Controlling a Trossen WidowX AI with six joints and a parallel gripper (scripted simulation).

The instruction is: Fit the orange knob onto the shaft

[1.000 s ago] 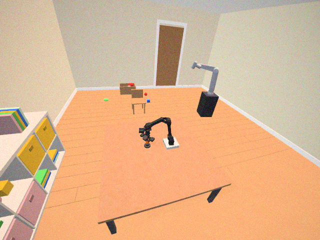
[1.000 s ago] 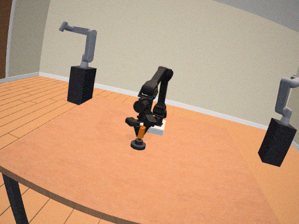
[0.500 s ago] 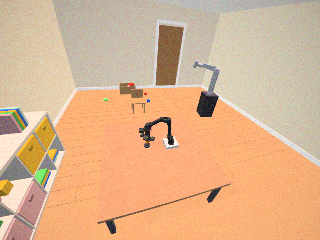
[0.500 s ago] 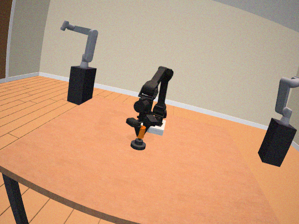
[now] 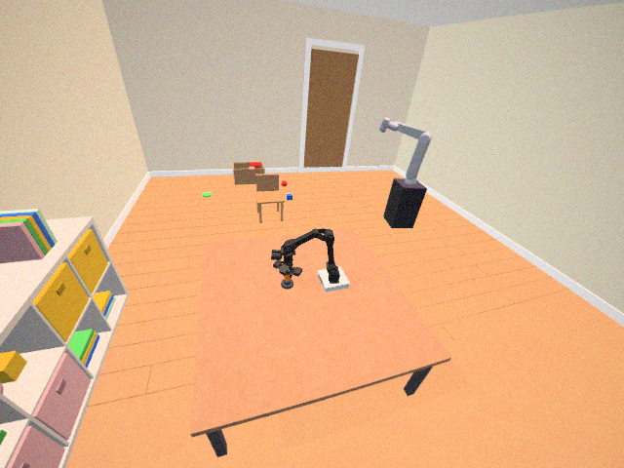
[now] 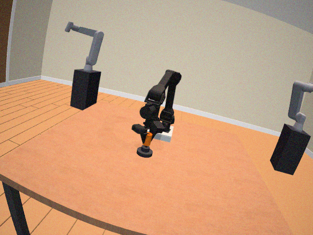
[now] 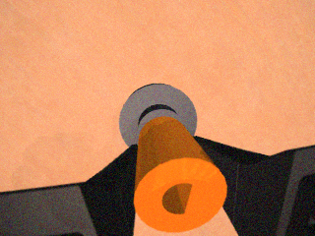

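Right now my gripper tip is 40 mm above the pedestal. From my gripper tip the other things lie so: orange knob (20 mm above).
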